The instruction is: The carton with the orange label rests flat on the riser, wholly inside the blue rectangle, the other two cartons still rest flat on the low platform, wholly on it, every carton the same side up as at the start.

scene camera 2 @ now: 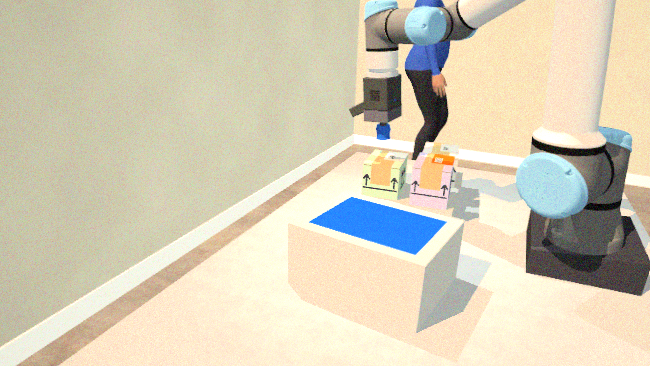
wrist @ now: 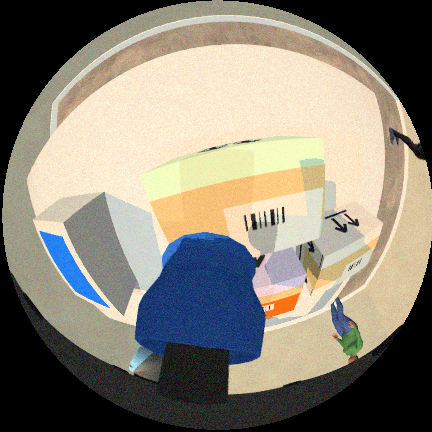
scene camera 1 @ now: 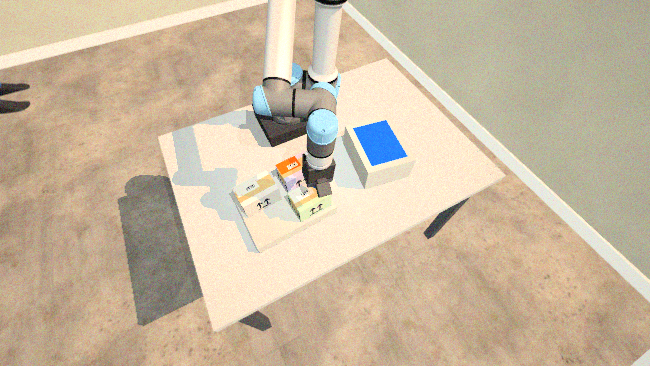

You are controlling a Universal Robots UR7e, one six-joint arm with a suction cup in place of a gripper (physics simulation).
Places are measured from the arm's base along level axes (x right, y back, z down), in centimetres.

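Pixels of known places: hand, its tool point: (scene camera 2: 383, 138) (wrist: 207, 273); arm's base, origin of its link: (scene camera 2: 582, 236).
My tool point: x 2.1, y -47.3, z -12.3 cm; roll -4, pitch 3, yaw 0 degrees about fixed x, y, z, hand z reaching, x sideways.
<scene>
For each thing: its top centre in the pictures, then the offset to it from my tool point.
- carton with the orange label, centre of its top: (wrist: 248, 308) (scene camera 2: 434, 161) (scene camera 1: 296, 166) dx +3.9, dy +12.2, dz +4.5 cm
- low platform, centre of its top: (wrist: 294, 212) (scene camera 2: 413, 183) (scene camera 1: 284, 201) dx +11.5, dy +4.6, dz +14.0 cm
- green carton, centre of its top: (wrist: 248, 210) (scene camera 2: 386, 157) (scene camera 1: 309, 193) dx +2.6, dy +0.2, dz +5.6 cm
- pale cream carton, centre of its top: (wrist: 351, 261) (scene camera 2: 441, 149) (scene camera 1: 255, 188) dx +20.1, dy +8.6, dz +5.7 cm
- riser, centre of its top: (scene camera 2: 379, 222) (wrist: 68, 272) (scene camera 1: 379, 141) dx -31.0, dy +14.4, dz +6.8 cm
- blue rectangle, centre of its top: (scene camera 2: 379, 222) (wrist: 68, 272) (scene camera 1: 379, 141) dx -31.0, dy +14.4, dz +6.8 cm
The carton with the orange label (scene camera 1: 288, 165) (scene camera 2: 431, 182) (wrist: 283, 301) stands upright on the low platform (scene camera 1: 272, 234). The green carton (scene camera 1: 316, 207) (scene camera 2: 382, 172) (wrist: 220, 177) and the pale cream carton (scene camera 1: 257, 192) (scene camera 2: 446, 148) (wrist: 345, 242) also rest flat on it, arrows up. The riser (scene camera 1: 390, 175) (scene camera 2: 360, 270) (wrist: 95, 232) bears the blue rectangle (scene camera 1: 380, 142) (scene camera 2: 377, 225) (wrist: 70, 267), with no carton on it. My suction cup (scene camera 2: 383, 132) (wrist: 200, 295) is off and holds nothing. It hangs above the green carton with a gap. In scene camera 1 the cup is hidden.
The dark robot base (scene camera 1: 280, 132) (scene camera 2: 587, 260) stands at the table's rear side. The arm's dark tool body (scene camera 1: 318, 172) (scene camera 2: 382, 97) hangs over the cartons' riser side. A person in blue (scene camera 2: 427, 57) stands beyond the table; another in green (wrist: 351, 341) shows in the wrist view.
</scene>
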